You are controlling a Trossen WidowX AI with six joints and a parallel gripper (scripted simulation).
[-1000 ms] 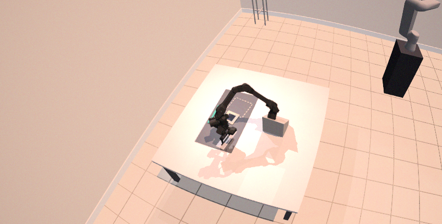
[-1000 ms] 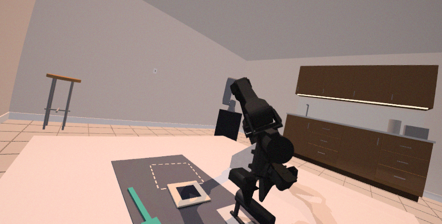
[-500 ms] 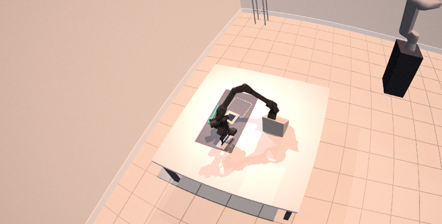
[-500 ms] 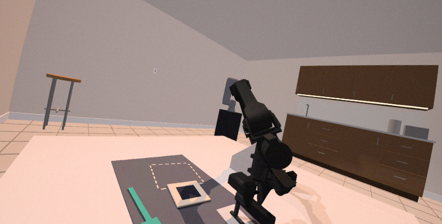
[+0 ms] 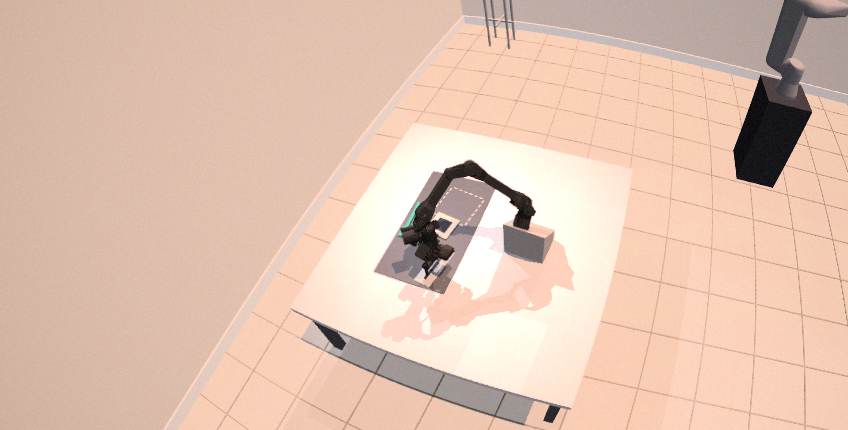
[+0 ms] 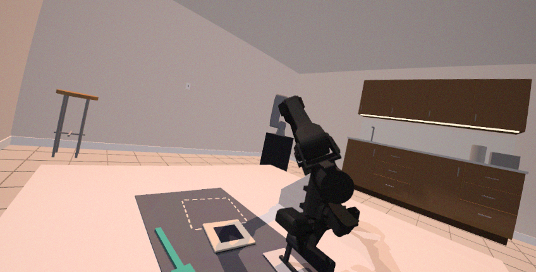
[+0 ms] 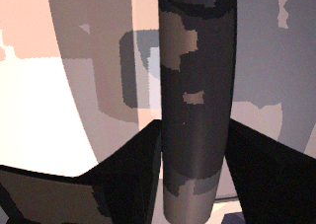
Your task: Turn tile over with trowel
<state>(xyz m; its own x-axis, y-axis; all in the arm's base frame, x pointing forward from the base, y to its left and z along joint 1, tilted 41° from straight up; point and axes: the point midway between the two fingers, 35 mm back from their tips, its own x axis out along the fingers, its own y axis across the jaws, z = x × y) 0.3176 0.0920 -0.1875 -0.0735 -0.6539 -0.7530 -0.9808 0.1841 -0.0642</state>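
My gripper tip is 10 mm short of the trowel, 30 mm to the right of it and 30 mm above it. Also, from my gripper tip: square tile: 60 mm ahead, 210 mm to the right, 60 mm below; dark mat: 80 mm ahead, 200 mm to the right, 90 mm below; green strip: 210 mm ahead, 180 mm to the right, 60 mm below.
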